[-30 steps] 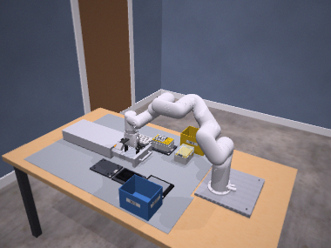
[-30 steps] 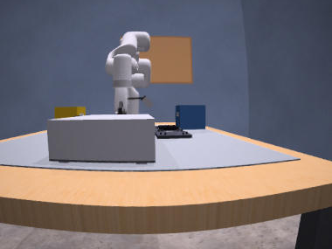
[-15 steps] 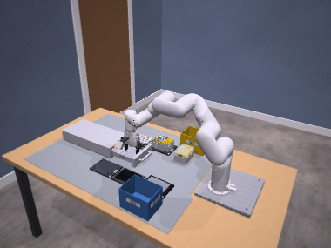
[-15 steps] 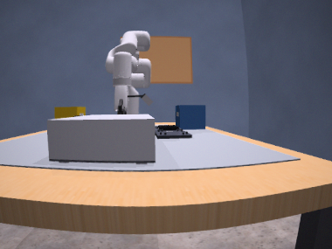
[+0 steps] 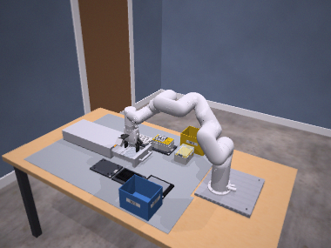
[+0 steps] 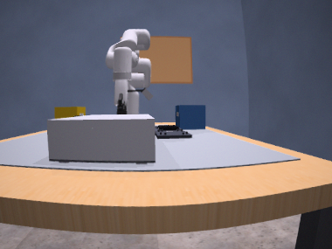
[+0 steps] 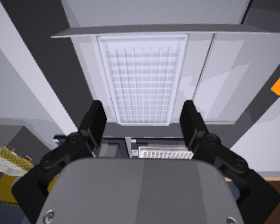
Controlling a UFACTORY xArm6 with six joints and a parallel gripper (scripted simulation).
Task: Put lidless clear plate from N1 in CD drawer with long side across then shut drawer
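Right now the clear plate is 40 mm below my hand. The rest, counted from my hand: cooler CD: 170 mm ahead, 30 mm below, 20 mm to the right; work nest N1: 180 mm to the left, 70 mm ahead, 60 mm below; drawer: 40 mm below, 40 mm ahead.
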